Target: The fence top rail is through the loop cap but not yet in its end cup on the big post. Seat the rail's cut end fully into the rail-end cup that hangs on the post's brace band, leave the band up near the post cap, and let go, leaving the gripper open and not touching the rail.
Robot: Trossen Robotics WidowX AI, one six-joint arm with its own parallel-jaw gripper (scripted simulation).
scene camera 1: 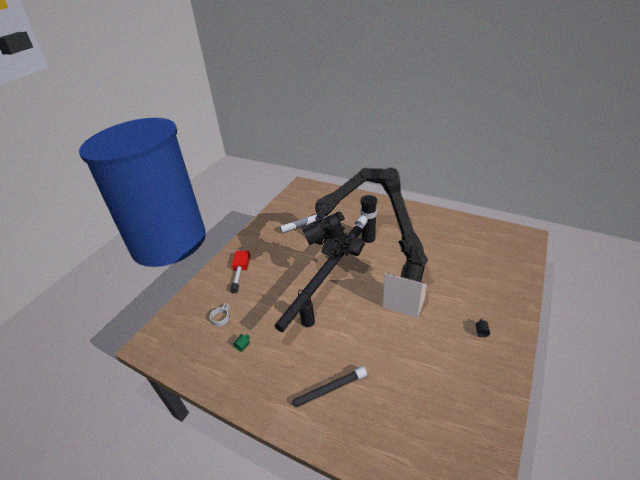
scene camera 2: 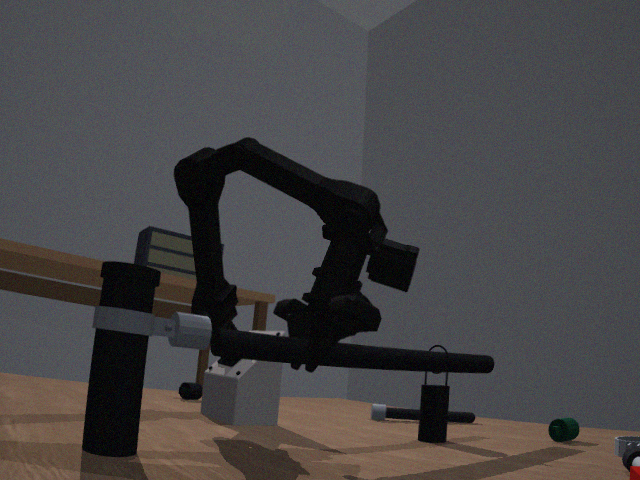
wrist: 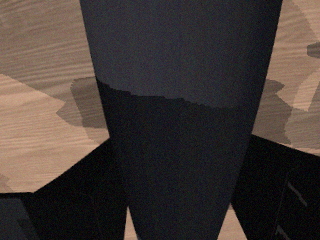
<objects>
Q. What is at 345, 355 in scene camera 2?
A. A black top rail.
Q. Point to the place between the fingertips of the gripper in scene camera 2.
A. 301, 370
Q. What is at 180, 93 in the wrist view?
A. A black top rail.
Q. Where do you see a black top rail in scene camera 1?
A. At 281, 324
</objects>
